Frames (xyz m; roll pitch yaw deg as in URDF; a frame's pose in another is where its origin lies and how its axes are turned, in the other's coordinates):
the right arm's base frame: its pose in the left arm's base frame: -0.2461 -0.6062 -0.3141 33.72 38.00 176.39
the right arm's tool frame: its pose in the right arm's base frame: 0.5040 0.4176 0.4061 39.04 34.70 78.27
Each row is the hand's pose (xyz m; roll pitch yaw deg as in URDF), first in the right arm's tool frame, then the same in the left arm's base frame.
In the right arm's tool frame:
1: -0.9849 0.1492 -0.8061 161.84 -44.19 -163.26
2: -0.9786 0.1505 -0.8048 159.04 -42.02 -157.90
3: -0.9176 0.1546 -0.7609 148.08 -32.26 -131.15
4: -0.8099 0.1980 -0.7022 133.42 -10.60 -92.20
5: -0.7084 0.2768 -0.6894 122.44 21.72 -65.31
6: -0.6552 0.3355 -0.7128 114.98 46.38 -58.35
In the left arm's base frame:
1: -0.0219 0.1283 -0.0007 83.32 2.12 125.52
2: -0.0242 0.1222 -0.0001 84.10 6.42 124.31
3: -0.0776 0.0692 0.0015 89.40 29.74 123.89
4: -0.1501 -0.0326 0.0378 104.71 70.34 142.17
5: -0.1732 -0.1408 0.1044 -108.59 67.38 -56.10
6: -0.1542 -0.2049 0.1529 -100.68 45.08 -33.33

